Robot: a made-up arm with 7 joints.
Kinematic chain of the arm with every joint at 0, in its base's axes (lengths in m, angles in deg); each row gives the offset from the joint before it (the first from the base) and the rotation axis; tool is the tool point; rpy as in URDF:
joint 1: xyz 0.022 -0.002 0.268 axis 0 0.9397 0.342
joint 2: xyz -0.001 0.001 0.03 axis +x
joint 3: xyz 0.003 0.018 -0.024 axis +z
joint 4: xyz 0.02 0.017 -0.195 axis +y
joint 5: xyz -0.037 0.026 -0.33 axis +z
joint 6: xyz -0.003 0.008 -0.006 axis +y
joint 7: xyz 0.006 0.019 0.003 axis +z
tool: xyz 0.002 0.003 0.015 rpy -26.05 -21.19 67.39
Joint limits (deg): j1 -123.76..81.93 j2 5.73..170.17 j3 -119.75..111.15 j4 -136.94..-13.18 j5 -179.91..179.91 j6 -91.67..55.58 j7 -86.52..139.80
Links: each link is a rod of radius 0.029 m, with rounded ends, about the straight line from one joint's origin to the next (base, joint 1, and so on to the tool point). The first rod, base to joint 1, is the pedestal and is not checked.
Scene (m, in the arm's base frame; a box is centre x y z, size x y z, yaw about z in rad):
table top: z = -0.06
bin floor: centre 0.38 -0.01 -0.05 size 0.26 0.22 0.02 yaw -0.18
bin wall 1: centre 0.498 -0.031 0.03 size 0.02 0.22 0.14 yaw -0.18
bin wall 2: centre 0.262 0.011 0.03 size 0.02 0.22 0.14 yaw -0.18
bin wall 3: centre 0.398 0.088 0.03 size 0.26 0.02 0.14 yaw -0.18
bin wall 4: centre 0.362 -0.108 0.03 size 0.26 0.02 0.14 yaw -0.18
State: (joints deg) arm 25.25 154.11 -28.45 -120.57 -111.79 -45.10 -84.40
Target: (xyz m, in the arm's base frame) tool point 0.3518 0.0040 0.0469
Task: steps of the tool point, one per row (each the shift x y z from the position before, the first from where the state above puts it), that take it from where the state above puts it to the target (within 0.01 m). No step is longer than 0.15 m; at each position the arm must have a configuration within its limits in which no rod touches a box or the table.
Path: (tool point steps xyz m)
1: 0.0434 -0.0278 0.0058
2: 0.0386 -0.0327 0.0095
3: 0.0331 -0.0349 0.0147
4: 0.0270 -0.0342 0.0205
5: 0.0212 -0.0301 0.0268
6: -0.0295 0.0044 -0.1275
7: -0.0659 0.0113 -0.1080

